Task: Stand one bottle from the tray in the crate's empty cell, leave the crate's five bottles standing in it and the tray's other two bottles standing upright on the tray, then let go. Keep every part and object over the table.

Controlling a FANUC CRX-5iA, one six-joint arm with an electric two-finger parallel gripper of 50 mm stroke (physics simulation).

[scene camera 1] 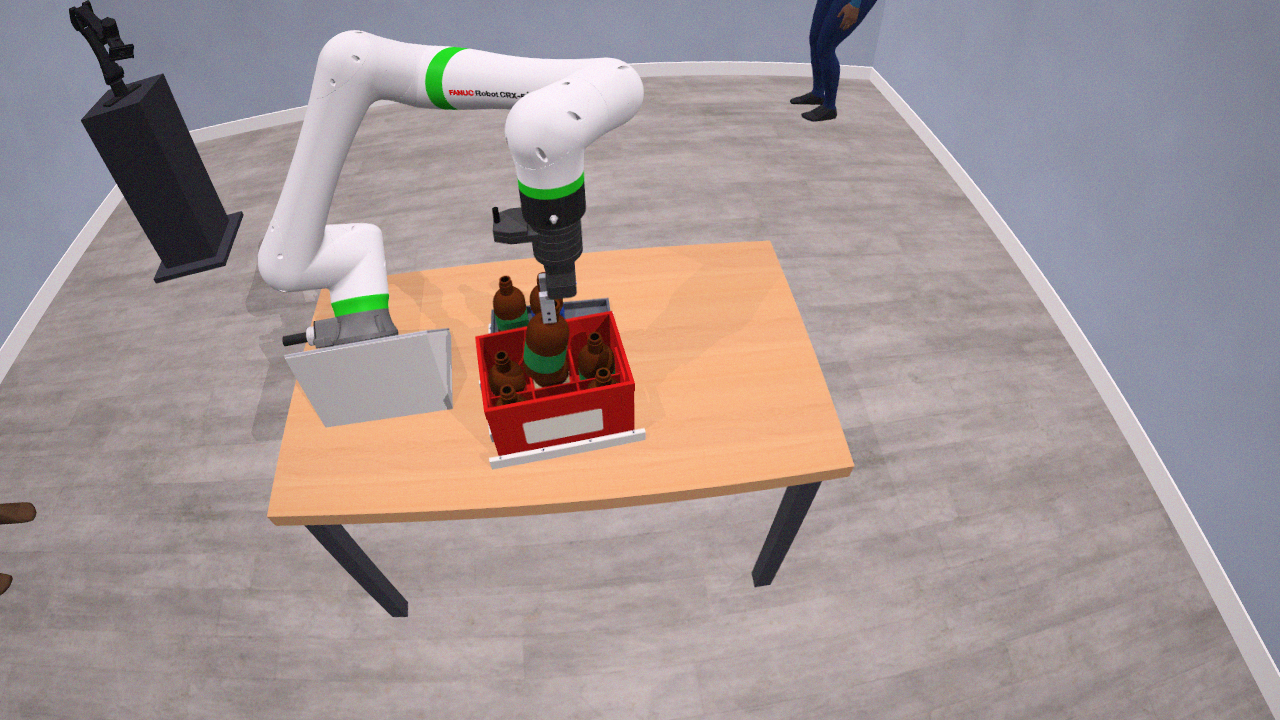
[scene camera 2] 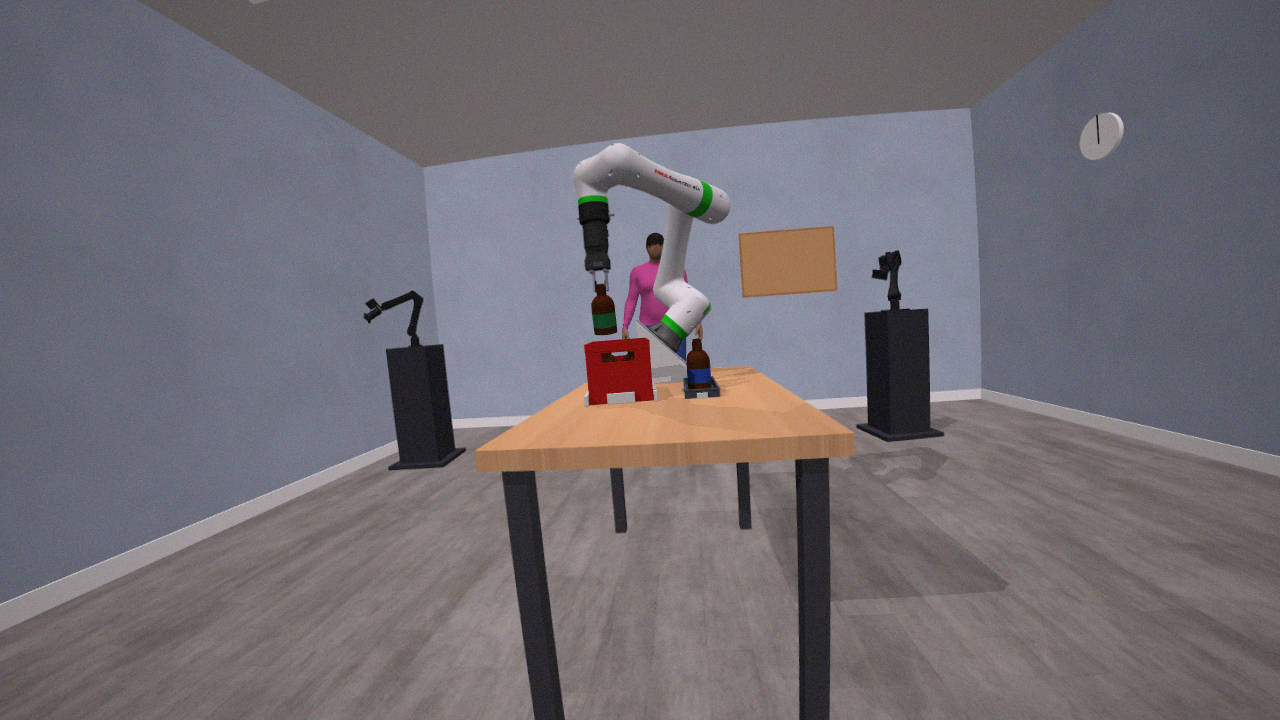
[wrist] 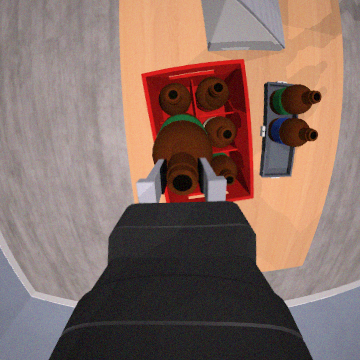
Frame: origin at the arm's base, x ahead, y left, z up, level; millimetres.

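Seen in the pictures: gripper, fingertip midpoint: (scene camera 1: 549, 313) (scene camera 2: 601, 291) (wrist: 181, 168); arm's base, link origin: (scene camera 1: 365, 341) (scene camera 2: 662, 341).
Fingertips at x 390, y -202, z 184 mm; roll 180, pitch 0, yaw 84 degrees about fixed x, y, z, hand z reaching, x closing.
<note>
Pixels of each thing's middle, then the offset from my fingertips to it. Level surfaces: height alone.
- brown bottle with a green label, body centre: (wrist: 182, 150) (scene camera 1: 547, 335) (scene camera 2: 603, 308) 54 mm down, 9 mm back, 1 mm left
- red crate, body centre: (scene camera 1: 555, 387) (wrist: 199, 135) (scene camera 2: 620, 368) 246 mm down, 7 mm back, 40 mm left
- green-labelled bottle, body centre: (scene camera 1: 509, 304) (wrist: 295, 99) 251 mm down, 73 mm back, 297 mm left
- blue-labelled bottle, body centre: (scene camera 1: 546, 301) (wrist: 292, 131) (scene camera 2: 698, 364) 251 mm down, 9 mm ahead, 287 mm left
- grey tray, body centre: (scene camera 1: 550, 322) (scene camera 2: 699, 386) (wrist: 279, 131) 320 mm down, 13 mm ahead, 287 mm left
- wooden table, surface height: 333 mm down
My gripper (scene camera 1: 547, 309) (scene camera 2: 600, 279) (wrist: 181, 168) is shut on the neck of a brown bottle with a green label (scene camera 1: 546, 338) (scene camera 2: 604, 313) (wrist: 183, 145). The bottle hangs upright, its base above the rim of the red crate (scene camera 1: 499, 431) (scene camera 2: 619, 374) (wrist: 248, 125) in the second scene view. In the wrist view four crate bottles (wrist: 174, 98) (wrist: 212, 95) (wrist: 220, 131) (wrist: 223, 166) show standing in cells; the held bottle and gripper hide the other two cells. A green-labelled bottle (scene camera 1: 508, 302) (wrist: 296, 99) and a blue-labelled bottle (scene camera 2: 699, 367) (wrist: 292, 132) stand on the grey tray (scene camera 2: 713, 392) (wrist: 276, 162).
A light grey, slanted panel (scene camera 1: 371, 385) (wrist: 244, 30) stands beside the crate, near the robot's base. White strips (scene camera 1: 568, 449) edge the crate's foot on the wooden table (scene camera 1: 716, 358) (scene camera 2: 662, 438) (wrist: 280, 220). The tray lies close behind the crate in the first scene view.
</note>
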